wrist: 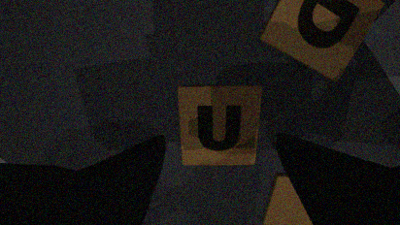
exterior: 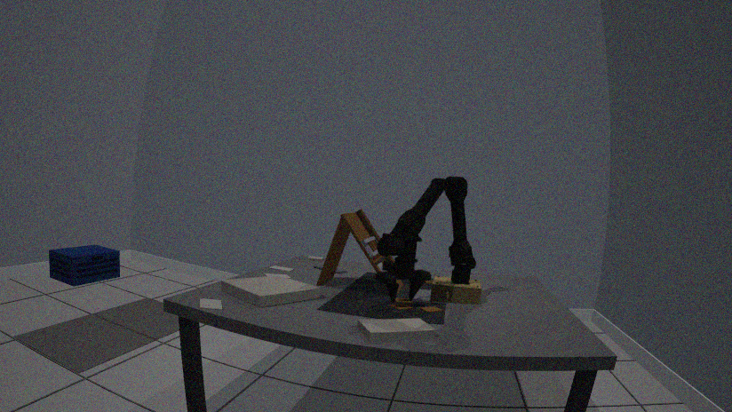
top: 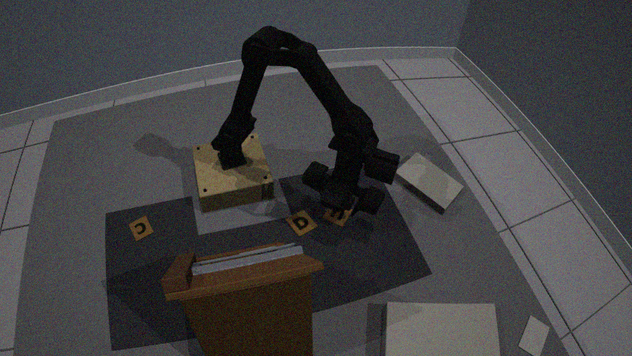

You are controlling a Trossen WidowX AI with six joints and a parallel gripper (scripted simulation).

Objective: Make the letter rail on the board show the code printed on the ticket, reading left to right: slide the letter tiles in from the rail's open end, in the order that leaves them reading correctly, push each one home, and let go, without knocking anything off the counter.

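Right now the letter tile is 2 cm below my gripper tip. Also, from my gripper tip: pale slab 29 cm to the left, 1 cm below, 1 cm ahead; white ticket 23 cm to the right, 8 cm ahead, 6 cm above.
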